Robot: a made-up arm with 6 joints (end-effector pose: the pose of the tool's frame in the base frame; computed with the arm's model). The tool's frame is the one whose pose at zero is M.
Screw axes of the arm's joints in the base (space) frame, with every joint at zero. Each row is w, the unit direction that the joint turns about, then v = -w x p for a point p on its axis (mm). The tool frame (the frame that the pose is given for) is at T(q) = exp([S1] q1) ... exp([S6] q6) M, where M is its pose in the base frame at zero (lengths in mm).
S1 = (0, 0, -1, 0, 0, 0)
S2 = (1, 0, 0, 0, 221, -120)
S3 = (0, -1, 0, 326, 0, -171)
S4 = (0, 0, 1, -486, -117, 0)
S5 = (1, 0, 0, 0, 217, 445)
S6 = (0, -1, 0, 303, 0, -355)
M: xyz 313 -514 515 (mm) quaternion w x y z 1 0 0 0
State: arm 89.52 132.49 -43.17 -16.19 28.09 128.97
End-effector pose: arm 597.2 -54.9 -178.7 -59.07 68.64 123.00
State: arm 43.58 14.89 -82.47 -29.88 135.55 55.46
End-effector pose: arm -450.0 -311.9 152.7 44.17 -23.92 -170.03
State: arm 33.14 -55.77 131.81 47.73 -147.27 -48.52
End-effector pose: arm 466.4 29.6 538.4 46.20 118.40 78.24
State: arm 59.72 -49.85 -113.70 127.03 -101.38 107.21
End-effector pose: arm 14.2 -202.1 816.9 14.94 -91.31 8.13
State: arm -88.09 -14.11 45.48 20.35 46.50 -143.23
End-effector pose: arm 273.1 519.7 505.3 -116.69 60.69 91.20
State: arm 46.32 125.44 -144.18 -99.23 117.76 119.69
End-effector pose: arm 297.3 225.5 -458.8 7.03 -21.98 -115.93
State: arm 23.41 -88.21 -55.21 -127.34 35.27 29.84
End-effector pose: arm 245.2 366.4 817.0 134.91 81.75 67.12
